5 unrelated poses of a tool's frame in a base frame.
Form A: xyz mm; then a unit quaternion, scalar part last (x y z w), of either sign.
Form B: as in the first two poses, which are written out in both.
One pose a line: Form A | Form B
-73 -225 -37 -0.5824 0.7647 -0.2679 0.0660 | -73 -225 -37 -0.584 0.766 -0.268 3.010
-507 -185 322 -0.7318 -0.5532 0.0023 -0.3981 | -507 -185 322 0.798 0.603 -0.003 2.323
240 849 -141 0.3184 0.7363 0.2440 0.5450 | 240 849 -141 0.380 0.878 0.291 1.989
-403 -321 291 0.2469 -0.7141 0.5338 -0.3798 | -403 -321 291 -0.267 0.772 -0.577 2.362
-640 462 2 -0.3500 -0.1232 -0.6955 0.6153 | -640 462 2 -0.444 -0.156 -0.882 1.816
